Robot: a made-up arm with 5 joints.
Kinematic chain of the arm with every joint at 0, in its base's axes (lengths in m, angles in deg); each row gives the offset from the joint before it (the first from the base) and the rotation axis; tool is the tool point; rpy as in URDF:
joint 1: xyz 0.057 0 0.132 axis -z
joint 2: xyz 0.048 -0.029 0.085 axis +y
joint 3: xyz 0.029 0 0.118 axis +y
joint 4: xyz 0.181 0 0.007 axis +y
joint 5: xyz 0.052 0.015 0 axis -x
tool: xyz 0 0 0 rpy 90 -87.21 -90
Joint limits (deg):
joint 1: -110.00..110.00
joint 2: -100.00..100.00
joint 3: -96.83..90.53
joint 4: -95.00..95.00
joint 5: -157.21..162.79
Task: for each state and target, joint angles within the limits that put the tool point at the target. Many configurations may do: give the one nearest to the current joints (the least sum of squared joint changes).
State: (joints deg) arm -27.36 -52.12 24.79 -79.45 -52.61
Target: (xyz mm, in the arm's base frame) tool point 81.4 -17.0 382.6
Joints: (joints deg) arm 6.78 -99.84 60.59 -95.00 -52.61
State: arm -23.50 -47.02 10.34 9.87 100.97
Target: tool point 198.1 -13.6 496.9
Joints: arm -0.16 -43.82 -4.35 5.63 100.97
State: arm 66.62 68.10 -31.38 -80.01 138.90
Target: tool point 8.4 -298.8 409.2
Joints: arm 96.59 34.92 -52.25 -81.09 138.90
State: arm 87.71 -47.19 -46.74 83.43 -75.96
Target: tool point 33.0 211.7 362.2
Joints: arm 87.30 -89.27 -66.16 93.62 -75.96
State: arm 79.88 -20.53 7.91 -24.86 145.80
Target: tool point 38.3 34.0 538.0
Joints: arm 82.34 -54.50 -28.75 -28.48 145.80
